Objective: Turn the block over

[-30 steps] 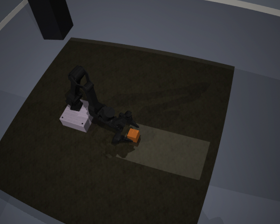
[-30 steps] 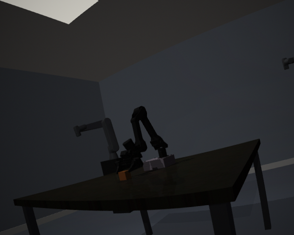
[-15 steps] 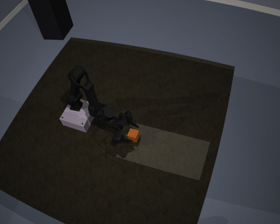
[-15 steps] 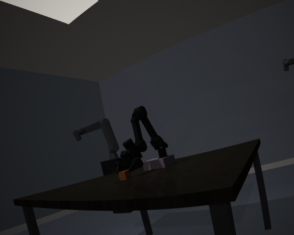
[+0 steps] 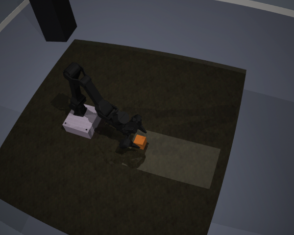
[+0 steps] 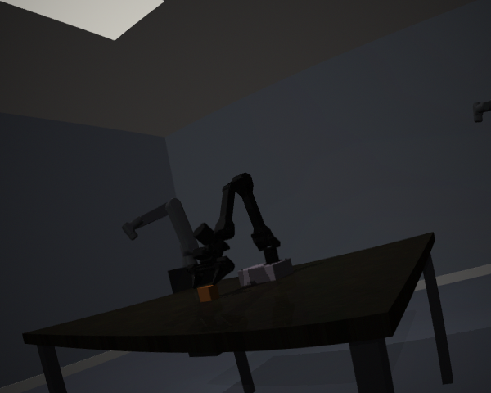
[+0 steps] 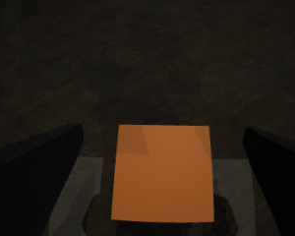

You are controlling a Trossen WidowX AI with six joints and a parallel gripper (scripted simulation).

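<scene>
Right now the orange block is 3 cm below my gripper tip and 3 cm behind it.
</scene>
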